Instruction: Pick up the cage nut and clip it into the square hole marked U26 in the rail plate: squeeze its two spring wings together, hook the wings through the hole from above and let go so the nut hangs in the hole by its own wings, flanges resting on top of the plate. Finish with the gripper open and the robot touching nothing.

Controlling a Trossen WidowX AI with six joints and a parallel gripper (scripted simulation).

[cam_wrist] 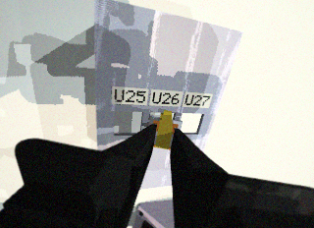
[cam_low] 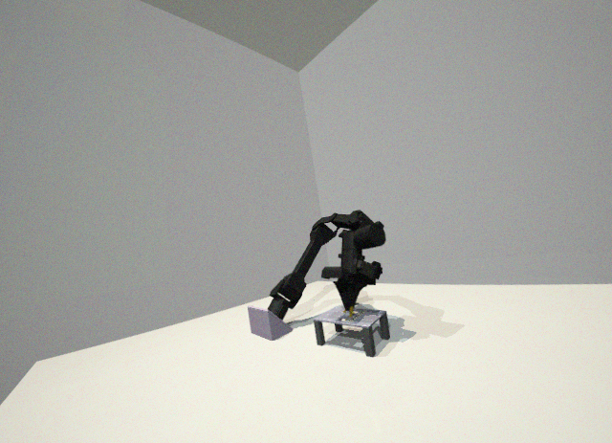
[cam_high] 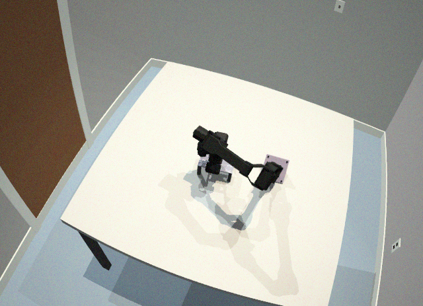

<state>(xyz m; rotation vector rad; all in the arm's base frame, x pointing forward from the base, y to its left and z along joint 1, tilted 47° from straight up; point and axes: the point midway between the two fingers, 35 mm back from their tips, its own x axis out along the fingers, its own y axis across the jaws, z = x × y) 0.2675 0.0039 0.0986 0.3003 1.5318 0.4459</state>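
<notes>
Now: the yellow cage nut 10 mm below my gripper tip.
</notes>
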